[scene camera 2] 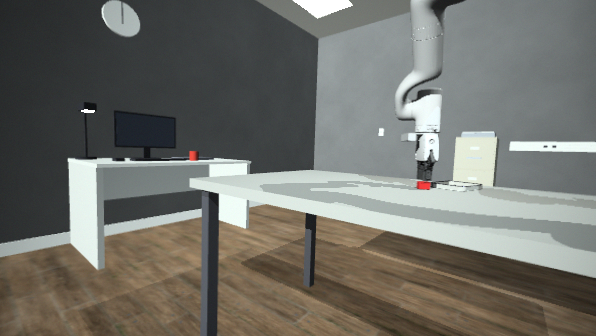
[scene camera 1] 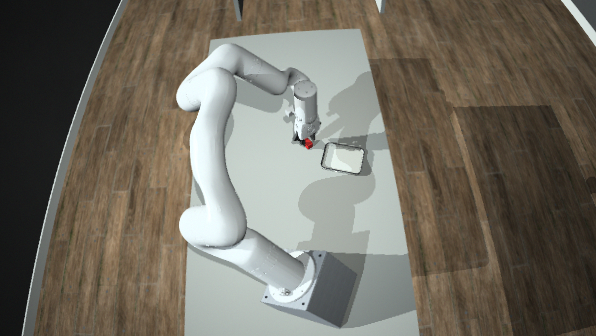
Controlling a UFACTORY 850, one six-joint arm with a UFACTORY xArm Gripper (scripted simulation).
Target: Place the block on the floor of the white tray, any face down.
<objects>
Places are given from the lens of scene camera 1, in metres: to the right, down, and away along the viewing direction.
white tray (scene camera 1: 340, 158): 0.18, -0.04, 1.65
</objects>
